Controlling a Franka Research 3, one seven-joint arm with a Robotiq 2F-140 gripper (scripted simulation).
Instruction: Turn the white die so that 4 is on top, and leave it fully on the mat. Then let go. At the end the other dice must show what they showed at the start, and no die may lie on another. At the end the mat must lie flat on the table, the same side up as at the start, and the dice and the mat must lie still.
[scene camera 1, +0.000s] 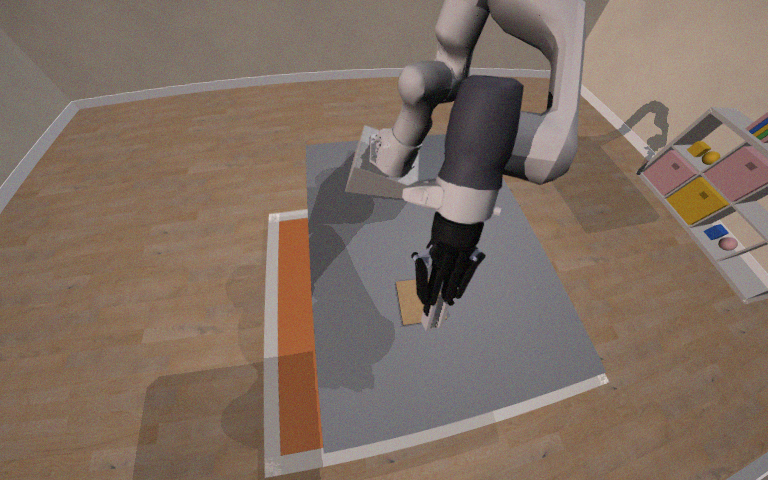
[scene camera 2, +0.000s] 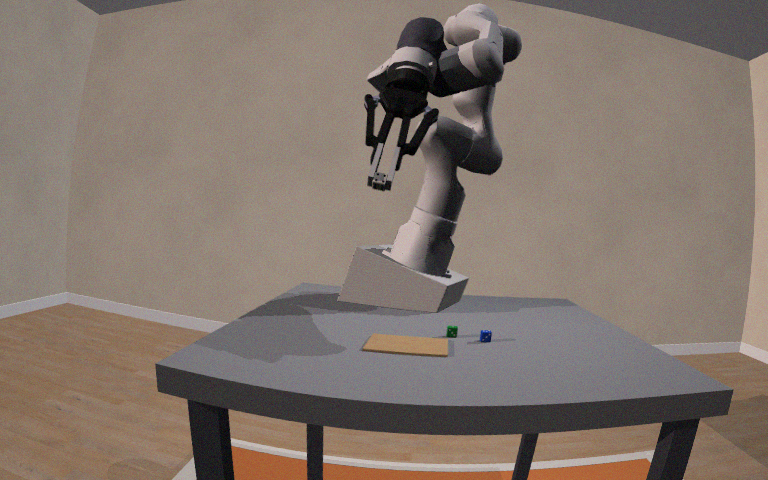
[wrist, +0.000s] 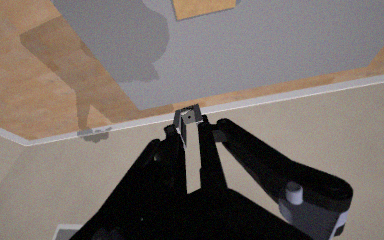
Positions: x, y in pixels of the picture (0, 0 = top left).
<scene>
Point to my gripper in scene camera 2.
379, 183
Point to my gripper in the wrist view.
189, 115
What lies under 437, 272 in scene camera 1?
My gripper.
</scene>
